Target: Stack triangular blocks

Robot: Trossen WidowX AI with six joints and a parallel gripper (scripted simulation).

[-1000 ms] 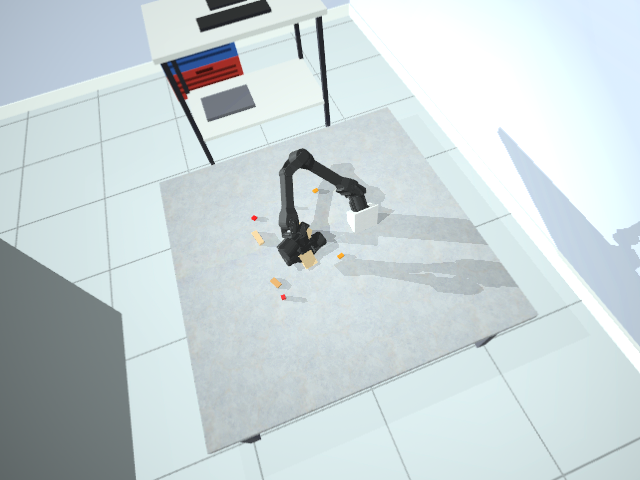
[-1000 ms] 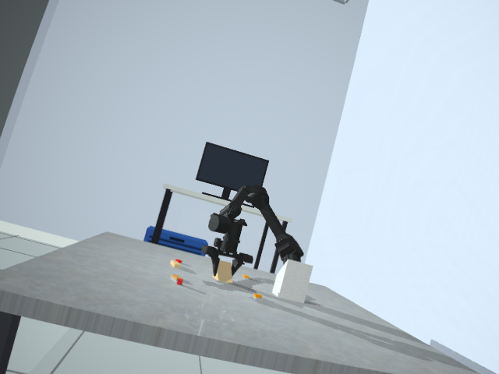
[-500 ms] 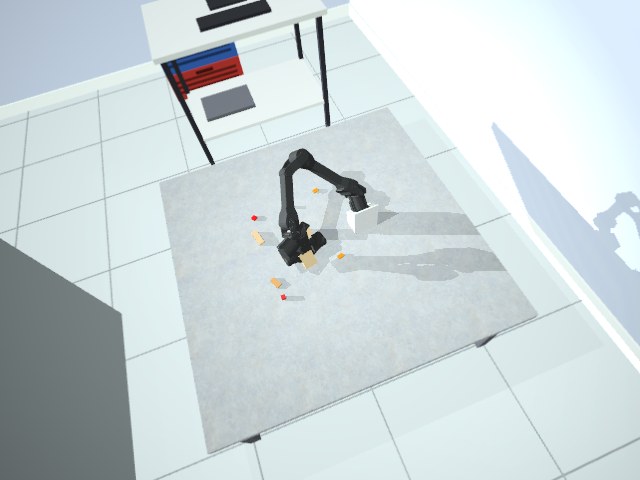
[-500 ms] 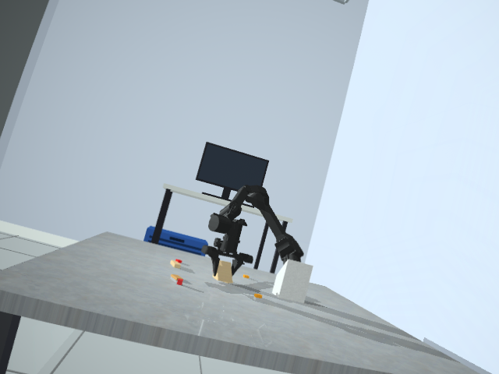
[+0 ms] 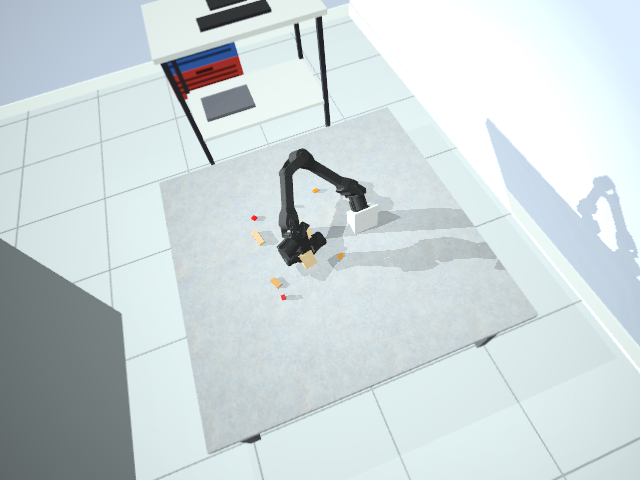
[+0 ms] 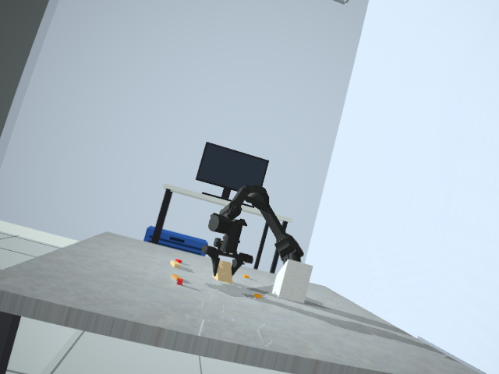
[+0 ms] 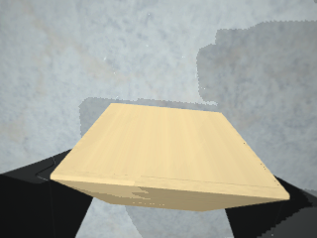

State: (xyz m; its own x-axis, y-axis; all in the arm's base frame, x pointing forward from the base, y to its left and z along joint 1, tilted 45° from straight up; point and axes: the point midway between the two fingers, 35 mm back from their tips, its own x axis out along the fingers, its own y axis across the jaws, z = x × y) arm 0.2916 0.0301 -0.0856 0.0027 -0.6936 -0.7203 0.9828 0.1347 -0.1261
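The tan wooden triangular block is 10 mm to the right of my gripper tip and 10 mm above it.
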